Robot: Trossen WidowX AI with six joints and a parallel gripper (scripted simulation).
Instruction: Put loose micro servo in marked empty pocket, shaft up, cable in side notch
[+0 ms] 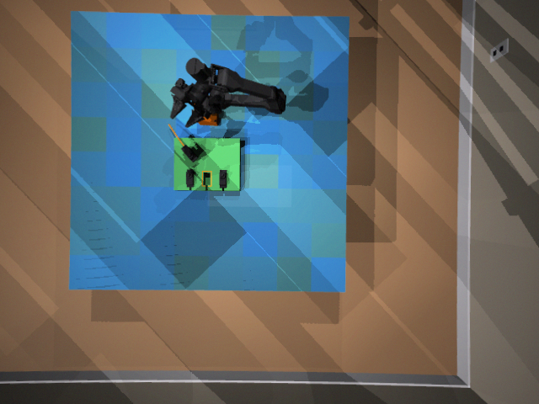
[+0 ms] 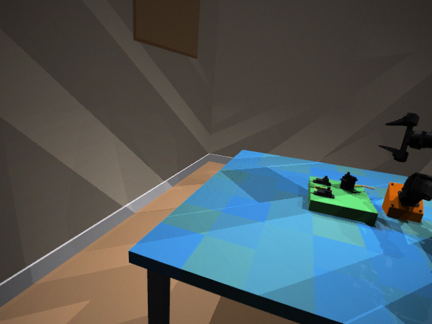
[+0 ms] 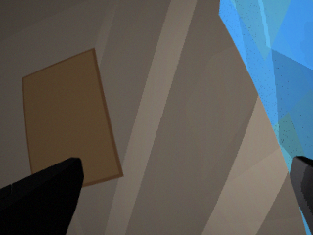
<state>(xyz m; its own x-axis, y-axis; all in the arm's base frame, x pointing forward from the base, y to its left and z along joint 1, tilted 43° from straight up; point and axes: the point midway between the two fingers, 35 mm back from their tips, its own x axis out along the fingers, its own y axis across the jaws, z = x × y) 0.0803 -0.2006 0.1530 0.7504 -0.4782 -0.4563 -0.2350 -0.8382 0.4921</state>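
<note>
The green deck is 290 mm below my gripper tip, 80 mm ahead of it and 40 mm to the left of it.
</note>
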